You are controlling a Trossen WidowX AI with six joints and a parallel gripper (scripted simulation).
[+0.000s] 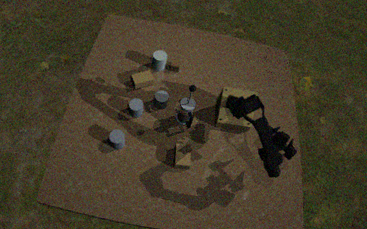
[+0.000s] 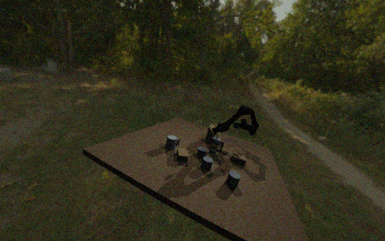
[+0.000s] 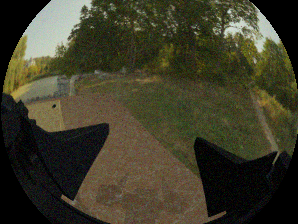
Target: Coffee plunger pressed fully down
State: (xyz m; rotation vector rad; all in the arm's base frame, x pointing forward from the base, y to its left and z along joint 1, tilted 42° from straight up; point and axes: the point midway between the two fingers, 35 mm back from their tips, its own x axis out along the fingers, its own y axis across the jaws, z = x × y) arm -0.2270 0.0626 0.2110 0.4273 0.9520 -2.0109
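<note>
My gripper tip is 470 mm short of the coffee press, 80 mm above it and 60 mm to the left of it.
</note>
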